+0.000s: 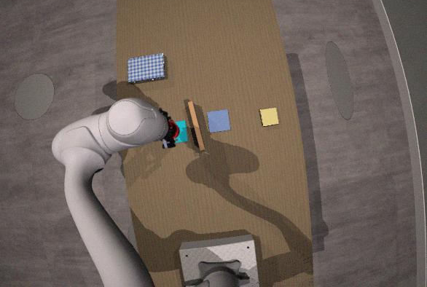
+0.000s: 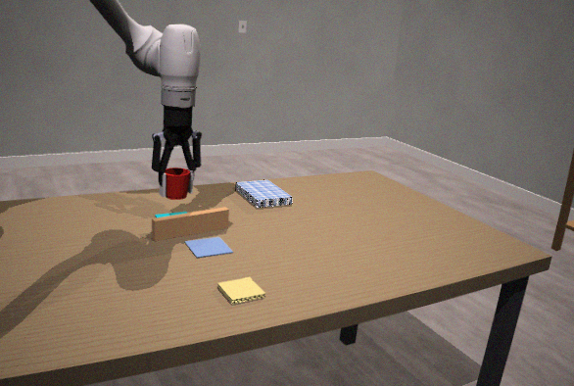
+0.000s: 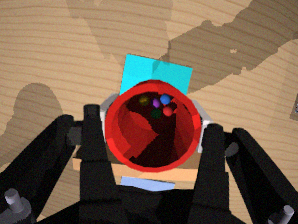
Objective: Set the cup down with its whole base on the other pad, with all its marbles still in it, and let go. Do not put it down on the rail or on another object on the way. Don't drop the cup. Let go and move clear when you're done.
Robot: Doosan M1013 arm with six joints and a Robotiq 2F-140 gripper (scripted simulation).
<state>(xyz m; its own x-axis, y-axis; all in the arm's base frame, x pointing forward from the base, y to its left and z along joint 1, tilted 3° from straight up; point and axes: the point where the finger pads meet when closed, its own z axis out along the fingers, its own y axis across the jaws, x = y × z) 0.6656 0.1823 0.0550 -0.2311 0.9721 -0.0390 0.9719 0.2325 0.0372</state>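
The cyan pad lies 110 mm below my hand. From my hand the other things lie so: wooden rail: 20 mm ahead, 100 mm to the right, 90 mm below; blue pad: 50 mm ahead, 190 mm to the right, 110 mm below; red cup: 20 mm below.
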